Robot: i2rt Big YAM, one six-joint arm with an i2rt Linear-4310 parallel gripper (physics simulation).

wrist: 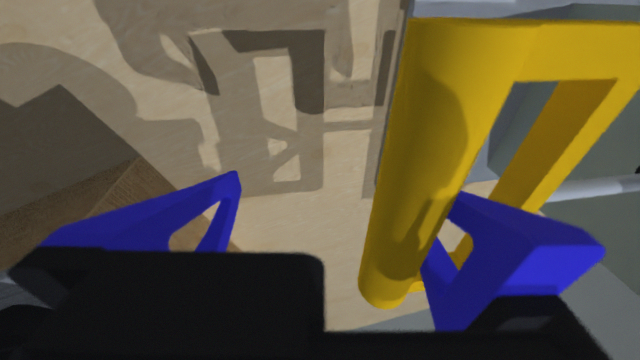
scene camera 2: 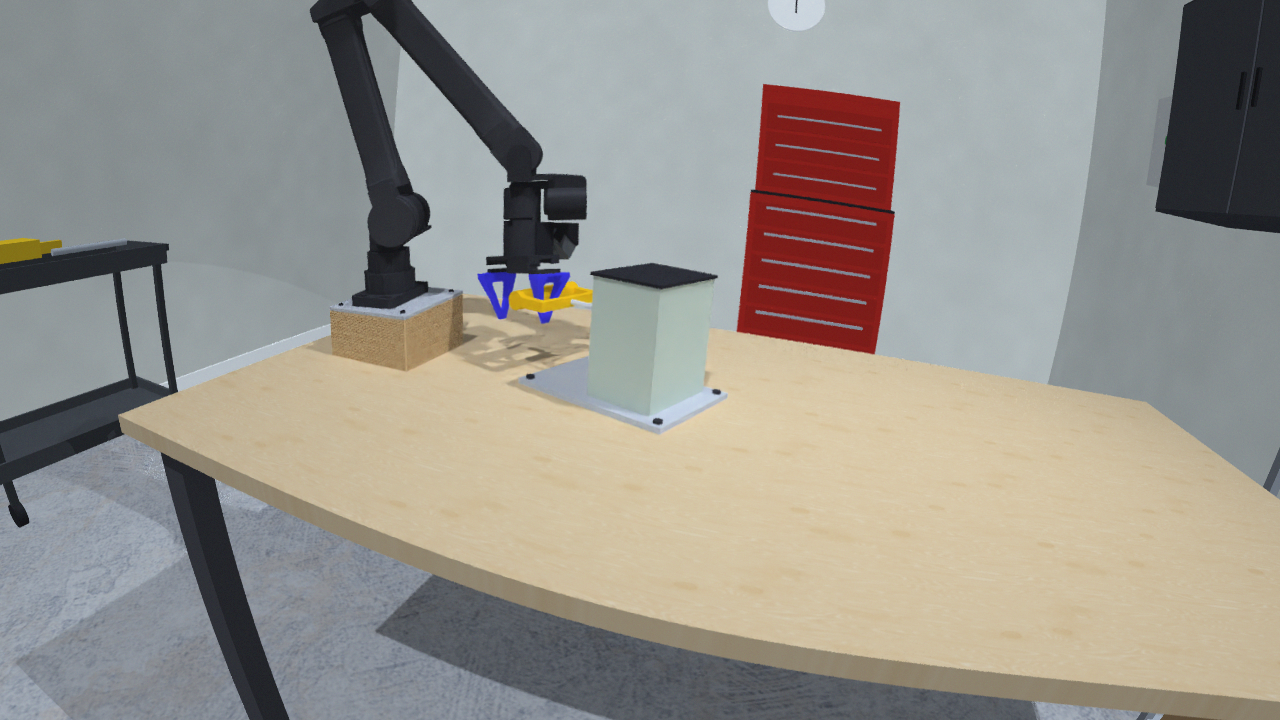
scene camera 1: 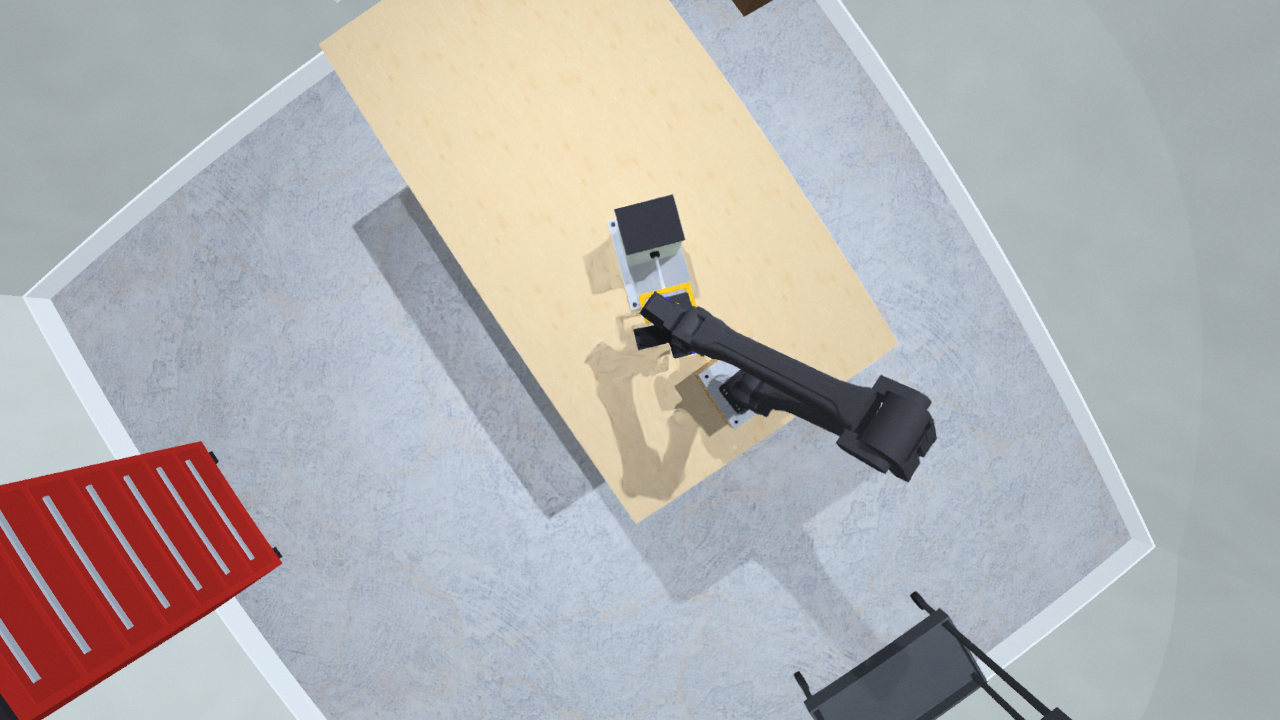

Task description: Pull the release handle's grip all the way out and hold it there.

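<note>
The release handle's yellow frame (scene camera 1: 680,288) (scene camera 2: 568,302) stands out on a pale rod (scene camera 1: 660,270) (wrist: 590,188) from a pale green box (scene camera 2: 626,340) (wrist: 600,220) with a black top. Its round grip bar (wrist: 430,125) runs steeply down the wrist view. My gripper (scene camera 2: 523,317) (wrist: 320,180) is open, fingers pointing down. The right blue finger in the wrist view reaches into the frame's opening, close beside the bar; the left finger stands well off on the other side. The bar lies between them, ungripped. In scene camera 1 the arm hides most of the fingers.
The box stands on a grey base plate (scene camera 2: 559,380) bolted to the wooden table (scene camera 1: 554,152) (scene camera 2: 805,501). The arm's wood block (scene camera 2: 384,340) (wrist: 115,195) stands near the handle. A red drawer cabinet (scene camera 1: 116,555) (scene camera 2: 819,223) and a dark cart (scene camera 1: 895,676) (scene camera 2: 80,266) stand off the table.
</note>
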